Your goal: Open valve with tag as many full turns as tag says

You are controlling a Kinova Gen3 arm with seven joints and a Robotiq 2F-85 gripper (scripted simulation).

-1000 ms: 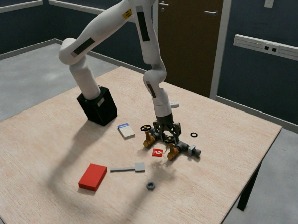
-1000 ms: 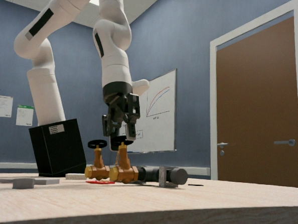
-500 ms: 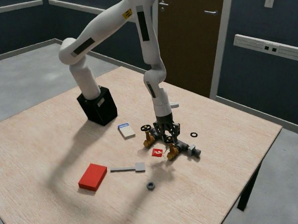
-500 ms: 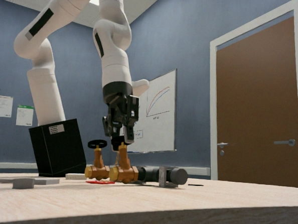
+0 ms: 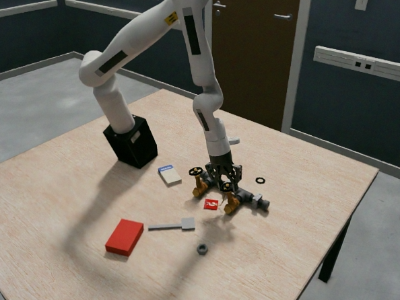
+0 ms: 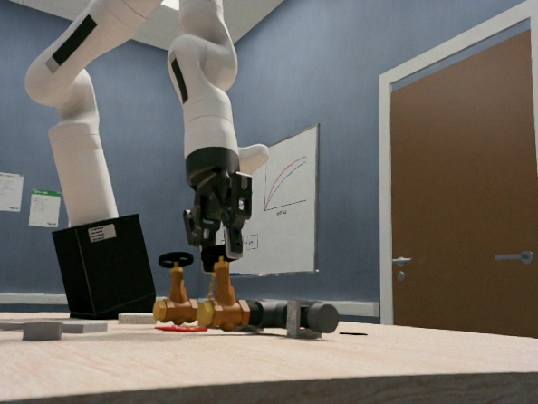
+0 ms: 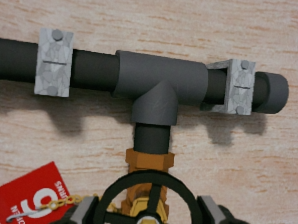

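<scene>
The red tag is 60 mm behind my hand, 30 mm to the right of it and 100 mm below it. Also, from my hand: red block (130 mm behind, 350 mm to the right, 80 mm below); then white card box (290 mm behind, 30 mm to the right, 90 mm below); then grey t-shaped tool (60 mm behind, 190 mm to the right, 90 mm below).
</scene>
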